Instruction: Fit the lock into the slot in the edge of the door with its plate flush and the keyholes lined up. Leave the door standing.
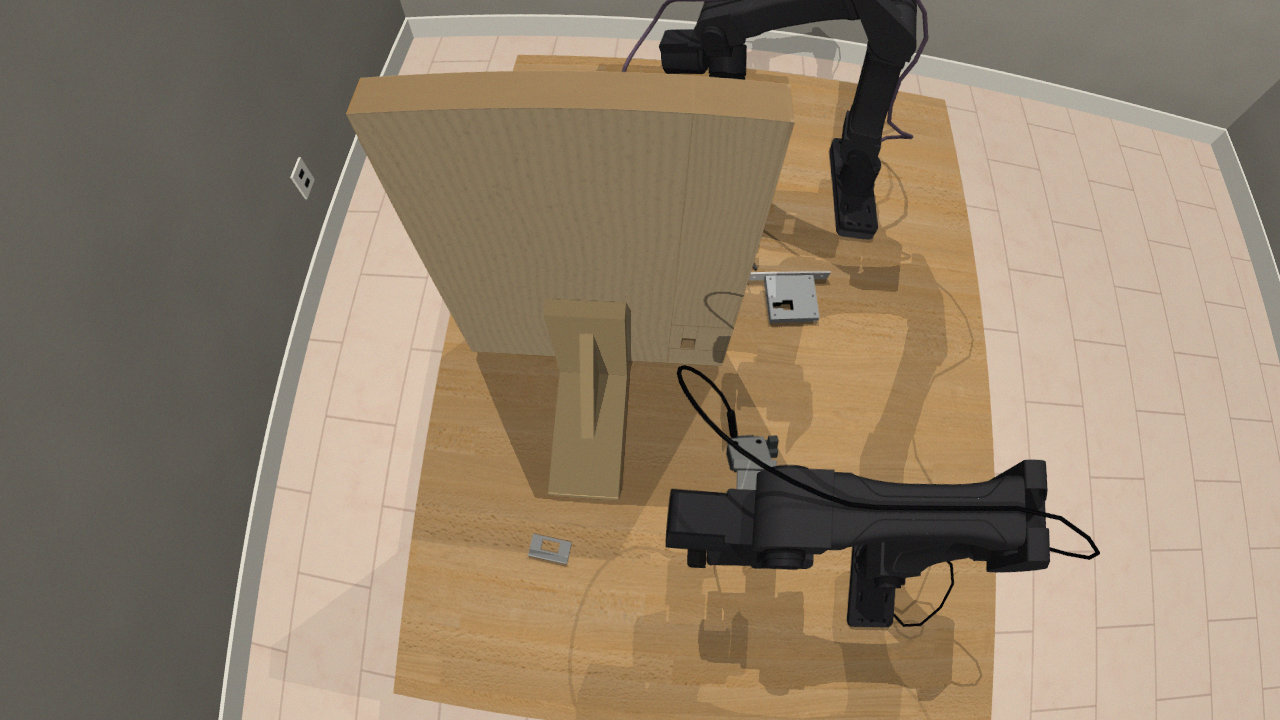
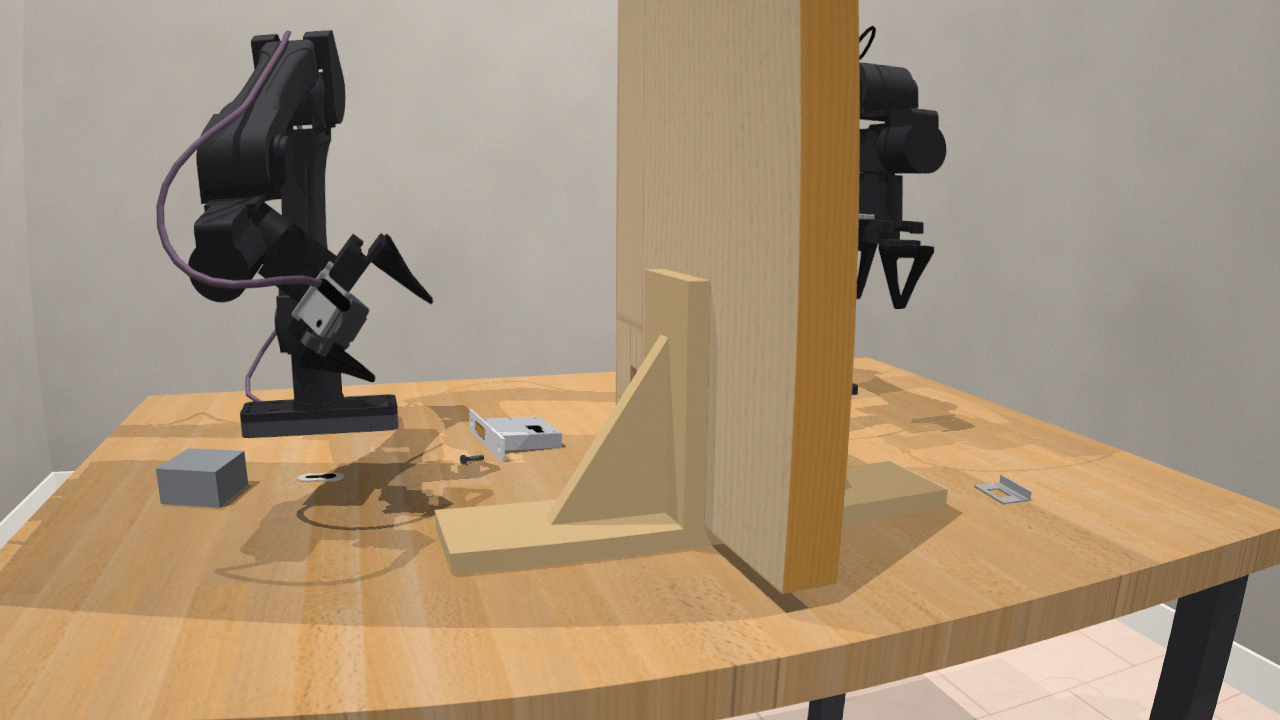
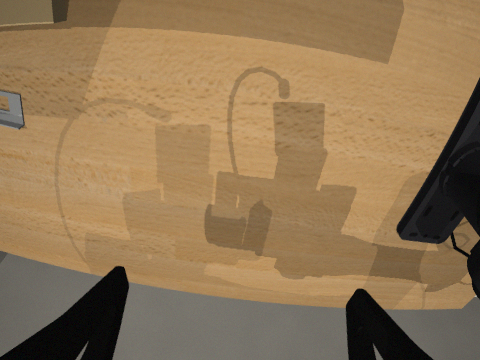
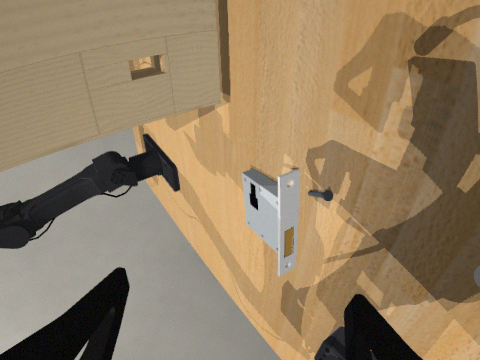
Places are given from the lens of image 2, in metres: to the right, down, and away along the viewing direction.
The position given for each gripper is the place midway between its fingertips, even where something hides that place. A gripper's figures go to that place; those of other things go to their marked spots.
left gripper (image 2: pixel 876 303): 0.28, -0.07, 1.05
right gripper (image 2: pixel 402 341): -0.23, -0.02, 0.85
silver lock (image 2: pixel 516 436): -0.14, 0.08, 0.99
angled metal plate (image 2: pixel 1017 493): 0.38, 0.13, 0.84
grey block (image 2: pixel 196 477): -0.42, 0.11, 0.78
The marked spots on the silver lock and the grey block are 0.36 m apart.
